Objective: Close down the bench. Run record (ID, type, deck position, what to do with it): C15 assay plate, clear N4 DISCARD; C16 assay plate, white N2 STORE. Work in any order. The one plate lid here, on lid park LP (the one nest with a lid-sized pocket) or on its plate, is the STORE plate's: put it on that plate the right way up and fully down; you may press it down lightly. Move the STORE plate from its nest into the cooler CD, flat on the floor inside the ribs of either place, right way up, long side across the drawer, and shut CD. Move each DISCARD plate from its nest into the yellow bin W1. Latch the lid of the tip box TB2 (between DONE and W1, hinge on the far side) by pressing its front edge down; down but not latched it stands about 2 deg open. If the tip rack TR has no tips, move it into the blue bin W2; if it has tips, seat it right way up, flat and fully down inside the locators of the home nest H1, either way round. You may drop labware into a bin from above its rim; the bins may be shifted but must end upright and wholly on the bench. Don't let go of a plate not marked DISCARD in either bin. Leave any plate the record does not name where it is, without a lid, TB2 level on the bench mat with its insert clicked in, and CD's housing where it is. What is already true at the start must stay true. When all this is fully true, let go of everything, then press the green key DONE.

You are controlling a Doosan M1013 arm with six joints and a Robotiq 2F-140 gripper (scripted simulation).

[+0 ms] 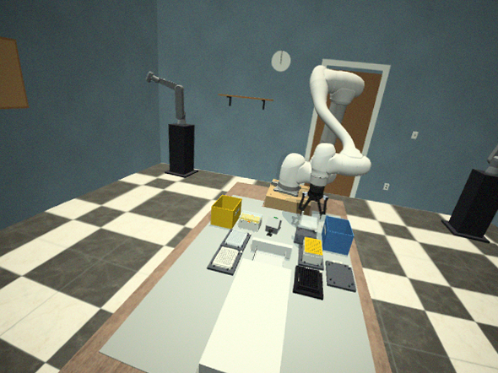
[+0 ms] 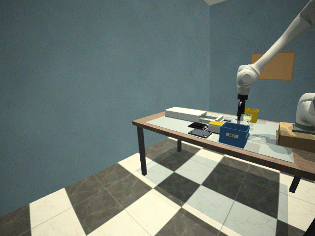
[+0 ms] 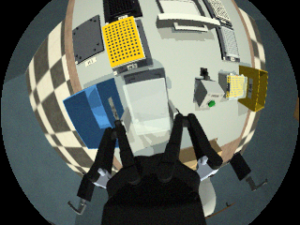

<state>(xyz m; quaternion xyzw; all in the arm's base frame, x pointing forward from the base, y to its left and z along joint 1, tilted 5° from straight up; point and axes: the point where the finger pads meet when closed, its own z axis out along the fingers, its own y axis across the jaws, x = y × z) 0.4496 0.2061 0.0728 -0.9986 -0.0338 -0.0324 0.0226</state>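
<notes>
My hand is 380 mm short of the white plate, 320 mm to the left of it and 110 mm above it. From my hand the other things lie so: clear plate lid: 20 mm below; then blue bin W2: 20 mm behind, 160 mm to the left, 90 mm below; then yellow-topped tip rack: 170 mm ahead, 40 mm to the left, 70 mm below.
</notes>
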